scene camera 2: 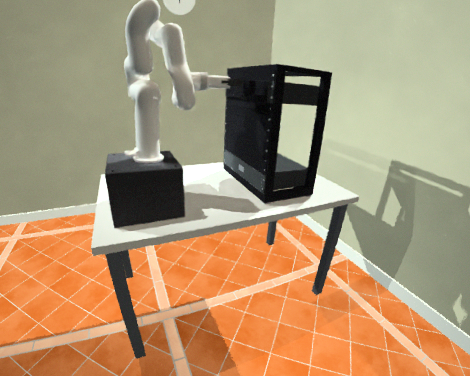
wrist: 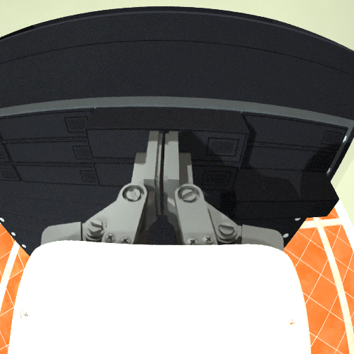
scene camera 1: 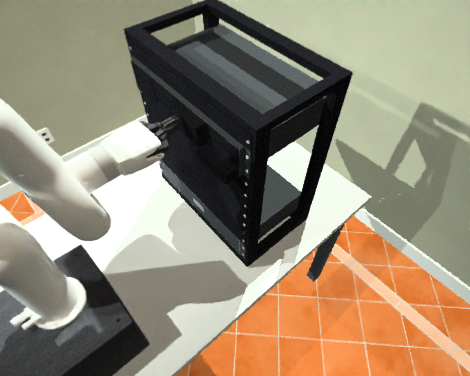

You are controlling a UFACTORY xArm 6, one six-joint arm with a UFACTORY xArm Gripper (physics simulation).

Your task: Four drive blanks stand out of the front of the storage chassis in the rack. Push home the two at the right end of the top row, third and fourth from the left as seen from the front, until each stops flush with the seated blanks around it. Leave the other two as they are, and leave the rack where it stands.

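Frame: origin at the arm's base, x ahead, y right, z down, level; millimetres.
Seen in the pictures: gripper, fingertip midpoint: [scene camera 2: 241, 82] [scene camera 1: 178, 121]; arm's base at its link origin: [scene camera 2: 148, 158] [scene camera 1: 59, 303].
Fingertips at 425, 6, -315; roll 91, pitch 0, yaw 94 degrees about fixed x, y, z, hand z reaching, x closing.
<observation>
Offsets run from my fingertips to a thing's top centre, as dx, dy, dz. "spot": to the spot under its first point. Level surfaces: height alone.
In the wrist view the third top-row blank [wrist: 115, 142] stands out of the chassis front, its top face showing. The fourth top-row blank [wrist: 295, 131], to its right, looks level with the blank below it. Another blank [wrist: 285, 187] stands out lower in the right column; the remaining standing-out blank cannot be made out. The third blank's side shows as a dark block {spot: +18, +56, +15} [scene camera 1: 201, 134] in scene camera 1. My gripper [scene camera 1: 177, 119] [scene camera 2: 229, 82] [wrist: 163, 149] is shut and empty, its tips over the middle of the third blank's front; contact cannot be told.
The black rack {spot: +66, +204, +174} [scene camera 1: 260, 200] [scene camera 2: 272, 150] stands on the white table {dz +525} [scene camera 1: 200, 250] [scene camera 2: 220, 222], with a chassis low in it. The arm's black base block [scene camera 1: 110, 320] [scene camera 2: 147, 195] is in front of the rack. Walls are behind the table.
</observation>
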